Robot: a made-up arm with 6 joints. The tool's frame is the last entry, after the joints. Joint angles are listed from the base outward.
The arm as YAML. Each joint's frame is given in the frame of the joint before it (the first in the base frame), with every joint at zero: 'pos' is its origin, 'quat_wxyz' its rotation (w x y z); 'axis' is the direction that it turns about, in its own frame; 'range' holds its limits. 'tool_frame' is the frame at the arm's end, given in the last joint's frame.
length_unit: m
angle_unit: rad
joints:
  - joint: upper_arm
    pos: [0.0, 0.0, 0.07]
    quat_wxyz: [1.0, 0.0, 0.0, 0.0]
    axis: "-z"
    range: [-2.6, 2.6]
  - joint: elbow
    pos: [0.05, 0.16, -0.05]
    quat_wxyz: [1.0, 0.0, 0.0, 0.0]
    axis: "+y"
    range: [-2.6, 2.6]
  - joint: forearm
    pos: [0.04, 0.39, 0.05]
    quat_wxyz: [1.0, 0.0, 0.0, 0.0]
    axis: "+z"
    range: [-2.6, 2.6]
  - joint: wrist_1
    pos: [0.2, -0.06, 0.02]
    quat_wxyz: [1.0, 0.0, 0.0, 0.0]
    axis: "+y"
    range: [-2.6, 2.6]
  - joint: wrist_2
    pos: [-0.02, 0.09, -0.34]
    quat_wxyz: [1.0, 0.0, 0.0, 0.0]
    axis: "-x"
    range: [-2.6, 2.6]
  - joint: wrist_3
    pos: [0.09, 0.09, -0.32]
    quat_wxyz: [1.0, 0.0, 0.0, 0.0]
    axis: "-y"
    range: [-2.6, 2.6]
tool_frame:
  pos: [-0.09, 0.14, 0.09]
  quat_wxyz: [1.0, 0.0, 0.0, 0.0]
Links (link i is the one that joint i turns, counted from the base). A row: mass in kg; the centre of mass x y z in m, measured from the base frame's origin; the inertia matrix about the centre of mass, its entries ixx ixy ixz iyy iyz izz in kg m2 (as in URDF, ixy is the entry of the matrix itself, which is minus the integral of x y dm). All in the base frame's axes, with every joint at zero. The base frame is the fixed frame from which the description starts. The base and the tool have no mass.
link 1: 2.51; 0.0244 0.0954 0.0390; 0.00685 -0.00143 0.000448 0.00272 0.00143 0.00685
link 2: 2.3; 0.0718 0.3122 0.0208; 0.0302 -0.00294 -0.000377 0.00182 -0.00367 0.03
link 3: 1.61; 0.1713 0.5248 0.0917; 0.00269 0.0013 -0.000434 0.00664 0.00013 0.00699
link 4: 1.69; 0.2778 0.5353 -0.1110; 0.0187 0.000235 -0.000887 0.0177 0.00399 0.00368
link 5: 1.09; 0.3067 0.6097 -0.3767; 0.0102 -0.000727 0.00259 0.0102 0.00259 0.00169
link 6: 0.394; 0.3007 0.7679 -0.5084; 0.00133 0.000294 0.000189 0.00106 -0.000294 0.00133
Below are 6 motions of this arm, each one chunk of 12 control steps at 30 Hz.
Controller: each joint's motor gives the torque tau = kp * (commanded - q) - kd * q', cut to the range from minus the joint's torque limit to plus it. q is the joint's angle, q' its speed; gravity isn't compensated. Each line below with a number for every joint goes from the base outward.
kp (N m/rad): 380 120 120 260 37 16
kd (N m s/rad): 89 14 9.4 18 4.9 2.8
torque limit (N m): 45 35 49 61 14 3.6
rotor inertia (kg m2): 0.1 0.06 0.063 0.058 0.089 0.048
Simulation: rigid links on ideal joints. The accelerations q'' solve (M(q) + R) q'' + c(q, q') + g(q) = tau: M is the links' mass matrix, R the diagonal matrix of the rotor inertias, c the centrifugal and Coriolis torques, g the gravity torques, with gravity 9.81 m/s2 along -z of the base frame. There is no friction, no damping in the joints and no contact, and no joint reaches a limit. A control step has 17 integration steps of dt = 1/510 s. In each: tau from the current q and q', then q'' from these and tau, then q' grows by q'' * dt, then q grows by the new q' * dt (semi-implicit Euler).
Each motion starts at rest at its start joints. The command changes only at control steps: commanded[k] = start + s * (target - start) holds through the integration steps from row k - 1 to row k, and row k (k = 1, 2, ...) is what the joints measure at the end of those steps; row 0 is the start. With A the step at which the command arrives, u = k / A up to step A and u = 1 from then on. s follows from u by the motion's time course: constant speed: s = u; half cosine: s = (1 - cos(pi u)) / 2; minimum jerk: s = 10 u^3 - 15 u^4 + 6 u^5; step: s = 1 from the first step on.
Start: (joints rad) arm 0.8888 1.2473 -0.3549 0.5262 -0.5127 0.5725
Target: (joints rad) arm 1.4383 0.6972 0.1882 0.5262 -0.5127 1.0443
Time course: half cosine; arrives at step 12
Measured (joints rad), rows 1 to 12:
1: 0.8895 1.2447 -0.3510 0.5185 -0.5140 0.5733
2: 0.8919 1.2342 -0.3422 0.5077 -0.5148 0.5770
3: 0.8983 1.2156 -0.3237 0.4985 -0.5136 0.5857
4: 0.9105 1.1887 -0.2922 0.4922 -0.5104 0.6011
5: 0.9296 1.1534 -0.2479 0.4889 -0.5062 0.6240
6: 0.9556 1.1103 -0.1930 0.4878 -0.5018 0.6542
7: 0.9882 1.0606 -0.1311 0.4881 -0.4984 0.6907
8: 1.0263 1.0063 -0.0668 0.4890 -0.4964 0.7316
9: 1.0682 0.9501 -0.0048 0.4897 -0.4962 0.7749
10: 1.1119 0.8950 0.0504 0.4899 -0.4973 0.8180
11: 1.1551 0.8443 0.0949 0.4893 -0.4995 0.8584
12: 1.1954 0.8011 0.1256 0.4877 -0.5022 0.8940

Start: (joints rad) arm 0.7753 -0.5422 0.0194 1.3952 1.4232 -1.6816
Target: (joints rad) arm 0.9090 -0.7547 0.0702 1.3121 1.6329 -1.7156
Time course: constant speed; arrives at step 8
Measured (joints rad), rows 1 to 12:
1: 0.7760 -0.5452 0.0181 1.3879 1.4214 -1.6824
2: 0.7792 -0.5557 0.0172 1.3758 1.4199 -1.6843
3: 0.7844 -0.5714 0.0183 1.3629 1.4227 -1.6869
4: 0.7914 -0.5901 0.0213 1.3505 1.4307 -1.6901
5: 0.7998 -0.6110 0.0258 1.3389 1.4433 -1.6935
6: 0.8094 -0.6332 0.0313 1.3279 1.4597 -1.6972
7: 0.8201 -0.6564 0.0373 1.3175 1.4789 -1.7011
8: 0.8316 -0.6802 0.0435 1.3074 1.4999 -1.7050
9: 0.8426 -0.7000 0.0494 1.2986 1.5205 -1.7090
10: 0.8524 -0.7146 0.0539 1.2931 1.5382 -1.7127
11: 0.8608 -0.7249 0.0567 1.2907 1.5520 -1.7156
12: 0.8680 -0.7320 0.0581 1.2903 1.5620 -1.7177

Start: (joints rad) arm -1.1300 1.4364 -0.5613 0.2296 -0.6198 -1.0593
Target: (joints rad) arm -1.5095 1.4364 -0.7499 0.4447 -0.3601 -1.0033
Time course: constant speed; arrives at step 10
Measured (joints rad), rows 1 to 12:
1: -1.1338 1.4292 -0.5612 0.2299 -0.6189 -1.0600
2: -1.1416 1.4172 -0.5675 0.2339 -0.6166 -1.0609
3: -1.1531 1.4054 -0.5800 0.2435 -0.6118 -1.0611
4: -1.1680 1.3961 -0.5958 0.2576 -0.6033 -1.0605
5: -1.1860 1.3899 -0.6130 0.2751 -0.5907 -1.0590
6: -1.2070 1.3866 -0.6306 0.2949 -0.5743 -1.0566
7: -1.2306 1.3855 -0.6485 0.3160 -0.5547 -1.0535
8: -1.2564 1.3860 -0.6665 0.3379 -0.5326 -1.0498
9: -1.2842 1.3874 -0.6847 0.3601 -0.5088 -1.0456
10: -1.3135 1.3891 -0.7031 0.3824 -0.4839 -1.0411
11: -1.3406 1.3947 -0.7162 0.3975 -0.4601 -1.0369
12: -1.3647 1.4004 -0.7241 0.4063 -0.4392 -1.0336

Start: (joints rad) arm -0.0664 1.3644 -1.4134 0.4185 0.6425 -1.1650
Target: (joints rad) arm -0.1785 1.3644 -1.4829 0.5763 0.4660 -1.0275
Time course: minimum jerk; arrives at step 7
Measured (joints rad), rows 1 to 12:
1: -0.0669 1.3592 -1.4062 0.4180 0.6383 -1.1650
2: -0.0691 1.3496 -1.4008 0.4208 0.6257 -1.1634
3: -0.0743 1.3398 -1.4024 0.4333 0.6048 -1.1583
4: -0.0828 1.3319 -1.4108 0.4571 0.5765 -1.1481
5: -0.0934 1.3268 -1.4234 0.4885 0.5435 -1.1332
6: -0.1040 1.3240 -1.4364 0.5196 0.5103 -1.1157
7: -0.1132 1.3223 -1.4467 0.5432 0.4813 -1.0986
8: -0.1210 1.3209 -1.4538 0.5577 0.4584 -1.0840
9: -0.1279 1.3197 -1.4586 0.5649 0.4412 -1.0723
10: -0.1343 1.3190 -1.4618 0.5677 0.4286 -1.0633
11: -0.1401 1.3188 -1.4639 0.5682 0.4196 -1.0565
12: -0.1454 1.3189 -1.4652 0.5678 0.4134 -1.0513

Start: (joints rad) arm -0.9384 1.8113 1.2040 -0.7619 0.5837 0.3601
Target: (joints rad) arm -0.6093 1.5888 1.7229 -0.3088 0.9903 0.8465
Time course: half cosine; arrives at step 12
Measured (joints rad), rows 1 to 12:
1: -0.9380 1.8087 1.1965 -0.7625 0.5839 0.3609
2: -0.9362 1.7982 1.1833 -0.7579 0.5912 0.3650
3: -0.9321 1.7806 1.1734 -0.7427 0.6105 0.3750
4: -0.9249 1.7578 1.1737 -0.7153 0.6417 0.3927
5: -0.9141 1.7317 1.1892 -0.6762 0.6823 0.4184
6: -0.8994 1.7044 1.2224 -0.6279 0.7286 0.4518
7: -0.8808 1.6778 1.2731 -0.5739 0.7763 0.4913
8: -0.8587 1.6536 1.3378 -0.5181 0.8220 0.5347
9: -0.8340 1.6329 1.4100 -0.4643 0.8630 0.5797
10: -0.8079 1.6161 1.4816 -0.4160 0.8984 0.6237
11: -0.7819 1.6029 1.5442 -0.3762 0.9279 0.6644
12: -0.7577 1.5926 1.5913 -0.3474 0.9517 0.6998

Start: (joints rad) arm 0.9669 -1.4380 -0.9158 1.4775 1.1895 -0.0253
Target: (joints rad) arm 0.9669 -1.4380 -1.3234 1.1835 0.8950 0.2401
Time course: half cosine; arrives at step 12
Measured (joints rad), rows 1 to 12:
1: 0.9665 -1.4415 -0.9160 1.4761 1.1900 -0.0231
2: 0.9657 -1.4447 -0.9201 1.4701 1.1907 -0.0183
3: 0.9646 -1.4464 -0.9321 1.4582 1.1894 -0.0103
4: 0.9635 -1.4471 -0.9536 1.4397 1.1837 0.0013
5: 0.9625 -1.4472 -0.9849 1.4147 1.1722 0.0166
6: 0.9618 -1.4468 -1.0244 1.3844 1.1543 0.0354
7: 0.9615 -1.4463 -1.0699 1.3504 1.1306 0.0569
8: 0.9617 -1.4456 -1.1184 1.3150 1.1023 0.0802
9: 0.9624 -1.4451 -1.1665 1.2804 1.0714 0.1043
10: 0.9635 -1.4446 -1.2107 1.2490 1.0401 0.1277
11: 0.9651 -1.4445 -1.2480 1.2228 1.0107 0.1493
12: 0.9669 -1.4445 -1.2757 1.2036 0.9852 0.1677

